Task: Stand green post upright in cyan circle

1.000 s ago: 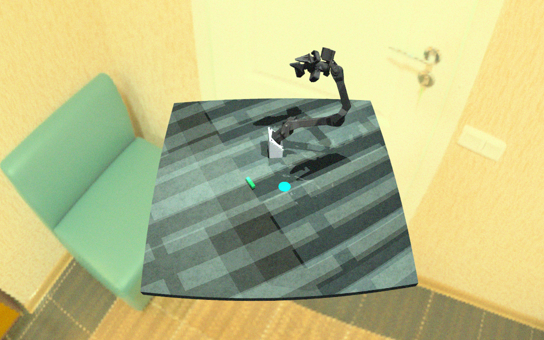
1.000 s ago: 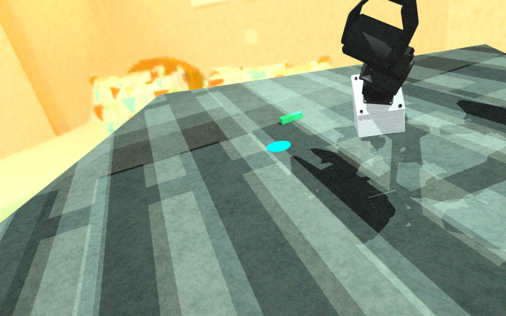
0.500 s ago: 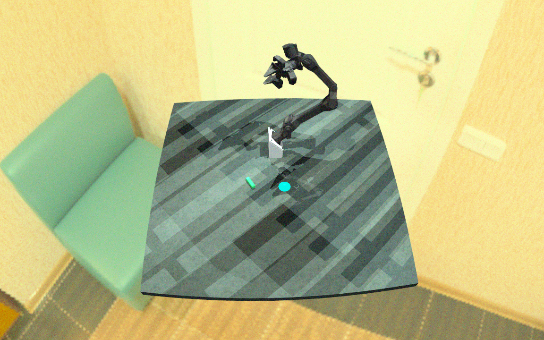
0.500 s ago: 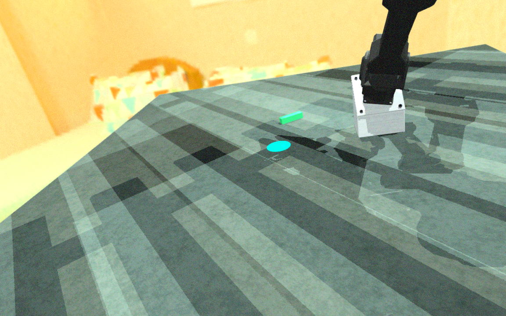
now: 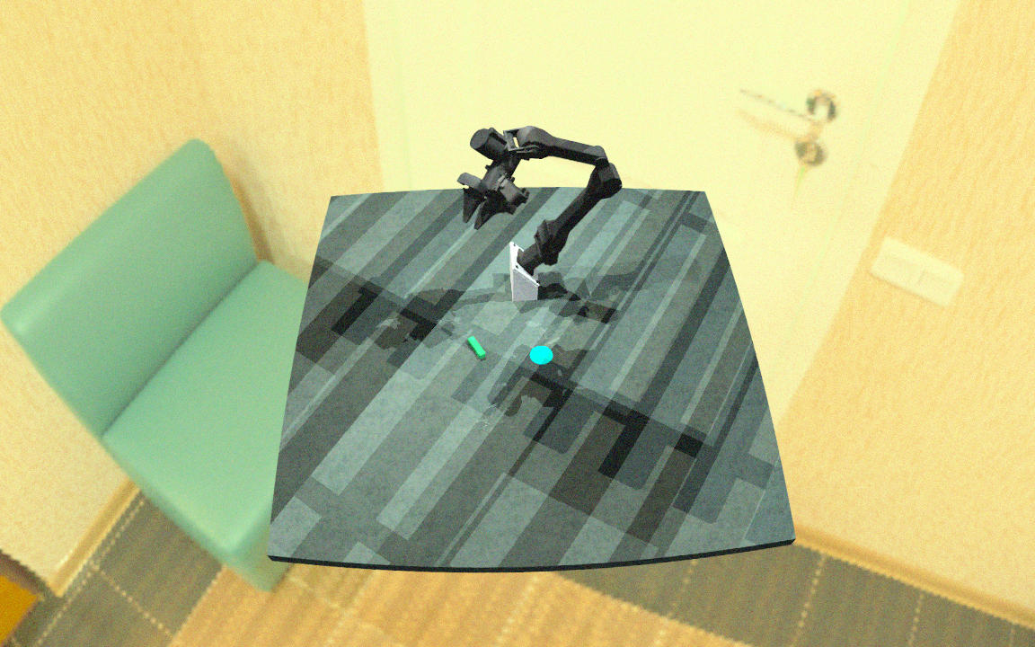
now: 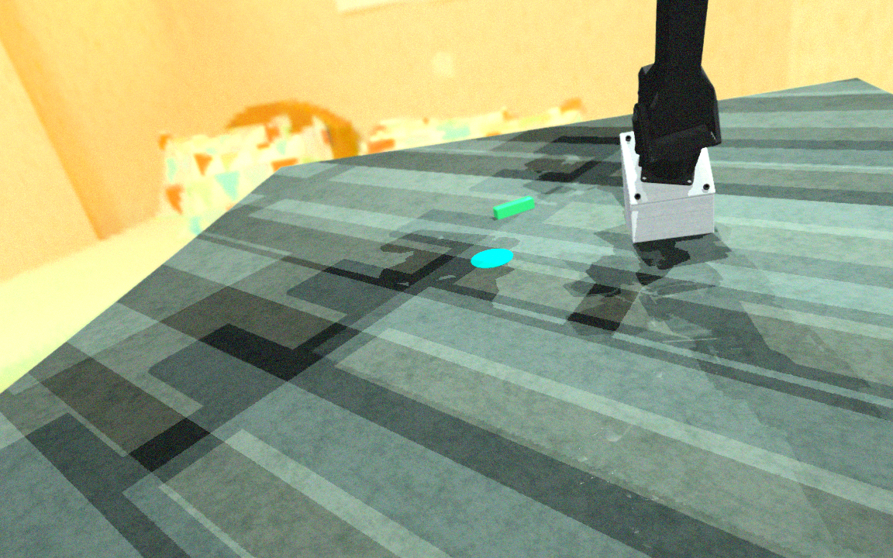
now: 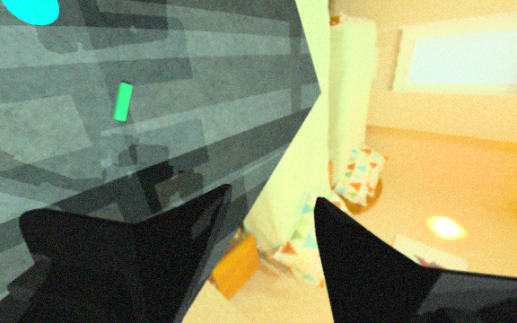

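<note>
The green post is 38 cm below my gripper tip, 5 cm ahead of it and 1 cm to the left of it. The rest, counted from my gripper tip: cyan circle (39 cm below, 18 cm to the left, 5 cm ahead).
</note>
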